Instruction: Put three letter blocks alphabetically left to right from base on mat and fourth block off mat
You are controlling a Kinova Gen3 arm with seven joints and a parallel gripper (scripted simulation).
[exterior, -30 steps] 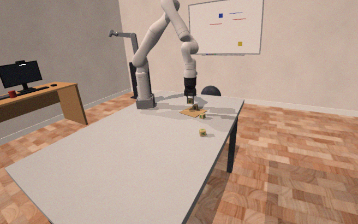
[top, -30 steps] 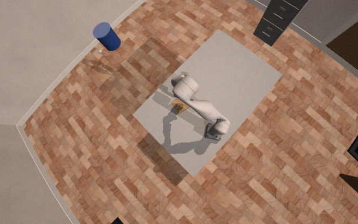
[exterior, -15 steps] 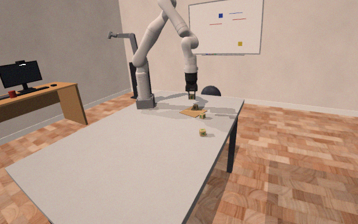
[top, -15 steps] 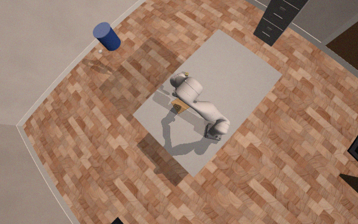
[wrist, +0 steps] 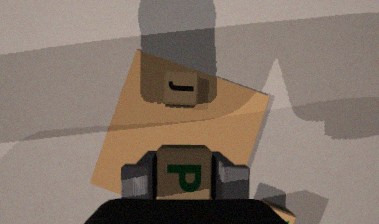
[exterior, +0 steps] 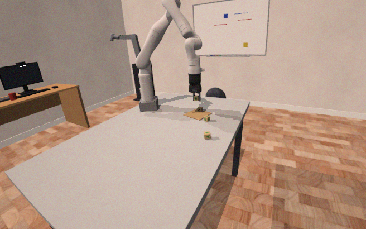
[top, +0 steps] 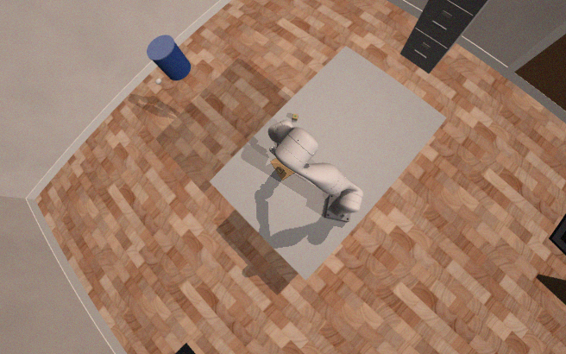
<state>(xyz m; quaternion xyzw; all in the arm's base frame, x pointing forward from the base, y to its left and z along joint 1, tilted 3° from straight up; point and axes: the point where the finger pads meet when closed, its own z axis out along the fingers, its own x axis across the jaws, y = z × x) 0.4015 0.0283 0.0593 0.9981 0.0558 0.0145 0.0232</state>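
My hand is 12 cm above the tan mat and 1 cm to the right of it. The rest, counted from my hand: X block (11 cm below, 9 cm ahead, 6 cm to the right).
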